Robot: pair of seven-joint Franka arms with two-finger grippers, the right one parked.
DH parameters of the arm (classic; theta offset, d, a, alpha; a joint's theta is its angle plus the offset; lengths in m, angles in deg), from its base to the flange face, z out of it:
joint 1: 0 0.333 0 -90
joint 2: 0 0 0 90
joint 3: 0 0.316 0.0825 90
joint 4: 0 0 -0.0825 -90
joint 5: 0 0.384 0 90
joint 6: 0 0 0.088 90
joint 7: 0 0.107 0 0
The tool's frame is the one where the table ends.
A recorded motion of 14 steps. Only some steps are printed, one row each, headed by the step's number.
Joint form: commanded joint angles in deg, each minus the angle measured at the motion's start. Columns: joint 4, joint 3, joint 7, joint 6, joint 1, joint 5, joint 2.
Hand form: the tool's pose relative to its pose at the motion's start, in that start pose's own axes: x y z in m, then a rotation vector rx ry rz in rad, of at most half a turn. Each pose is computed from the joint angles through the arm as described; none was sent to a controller.
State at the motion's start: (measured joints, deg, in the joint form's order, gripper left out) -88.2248 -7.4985 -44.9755 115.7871 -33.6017 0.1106 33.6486
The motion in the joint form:
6: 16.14 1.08 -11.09 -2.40 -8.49 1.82 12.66
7: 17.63 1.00 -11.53 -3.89 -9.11 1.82 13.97
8: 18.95 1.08 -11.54 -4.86 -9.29 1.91 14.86
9: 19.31 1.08 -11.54 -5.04 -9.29 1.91 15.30
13: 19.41 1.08 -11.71 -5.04 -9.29 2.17 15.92
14: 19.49 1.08 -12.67 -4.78 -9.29 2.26 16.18
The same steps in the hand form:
6: -0.0244 0.0951 0.0361 0.0116 0.0313 -0.0646
7: -0.0290 0.1012 0.0437 0.0295 0.0163 -0.0627
8: -0.0280 0.1033 0.0460 0.0382 0.0120 -0.0617
9: -0.0272 0.1036 0.0490 0.0415 0.0089 -0.0623
13: -0.0263 0.1032 0.0562 0.0507 0.0064 -0.0643
14: -0.0256 0.1036 0.0586 0.0501 0.0084 -0.0806

